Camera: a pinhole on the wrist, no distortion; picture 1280 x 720 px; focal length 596.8 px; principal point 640.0 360.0 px. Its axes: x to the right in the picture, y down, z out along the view. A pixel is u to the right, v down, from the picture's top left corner.
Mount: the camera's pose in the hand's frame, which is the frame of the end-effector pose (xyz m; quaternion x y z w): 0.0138 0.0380 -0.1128 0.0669 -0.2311 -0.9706 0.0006
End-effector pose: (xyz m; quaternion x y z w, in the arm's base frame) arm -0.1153 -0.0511 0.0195 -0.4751 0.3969 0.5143 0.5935
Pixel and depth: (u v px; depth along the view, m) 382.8 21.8 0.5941
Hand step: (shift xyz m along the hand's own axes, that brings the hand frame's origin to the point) 0.2002 0.6134 0.2946
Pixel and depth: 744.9 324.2 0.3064
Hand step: -0.0789 0.1901 0.1429
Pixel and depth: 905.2 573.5 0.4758
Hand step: -0.2627 0.0926 0.3569
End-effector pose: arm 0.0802 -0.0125 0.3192 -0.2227 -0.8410 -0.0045 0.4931
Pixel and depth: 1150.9 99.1 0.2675
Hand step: -0.2445 0.2551 0.0416
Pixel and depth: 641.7 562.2 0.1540
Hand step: -0.0082 0.0605 0.0467
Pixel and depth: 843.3 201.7 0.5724
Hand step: -0.2494 0.4241 0.2999
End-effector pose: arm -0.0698 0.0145 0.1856 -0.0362 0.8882 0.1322 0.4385
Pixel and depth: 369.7 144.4 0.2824
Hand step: 0.1068 0.2599 0.1077
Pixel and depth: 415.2 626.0 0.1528
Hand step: 0.0489 0.0476 0.0603
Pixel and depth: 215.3 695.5 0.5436
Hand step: 0.3173 0.0213 0.5551
